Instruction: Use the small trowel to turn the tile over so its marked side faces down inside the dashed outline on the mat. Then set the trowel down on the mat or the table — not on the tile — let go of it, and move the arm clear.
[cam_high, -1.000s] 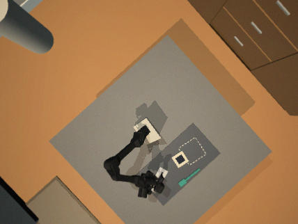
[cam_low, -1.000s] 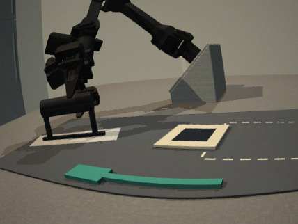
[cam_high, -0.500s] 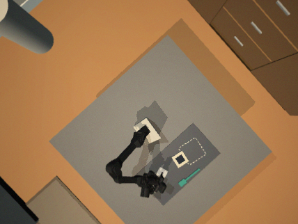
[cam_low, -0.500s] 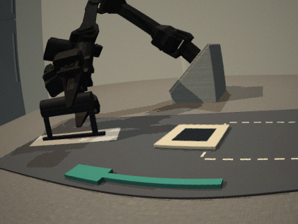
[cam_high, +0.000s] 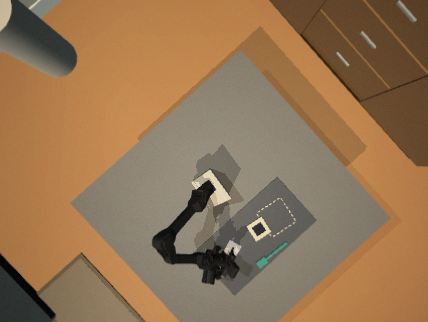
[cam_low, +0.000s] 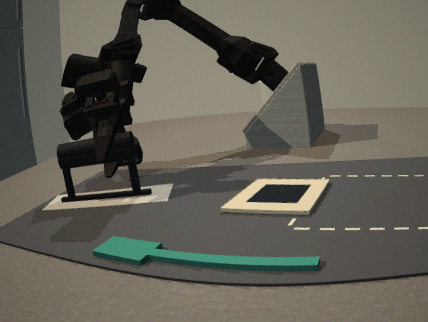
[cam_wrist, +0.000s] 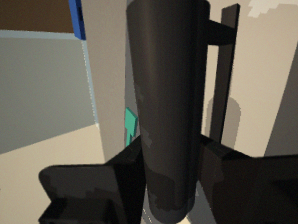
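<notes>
The dark mat is 2 cm behind my gripper tip, 18 cm to the left of it and 7 cm below it. Round my gripper tip: trowel 12 cm ahead, 17 cm to the left, 4 cm below; then tile 4 cm behind, 22 cm to the left, 4 cm below.
</notes>
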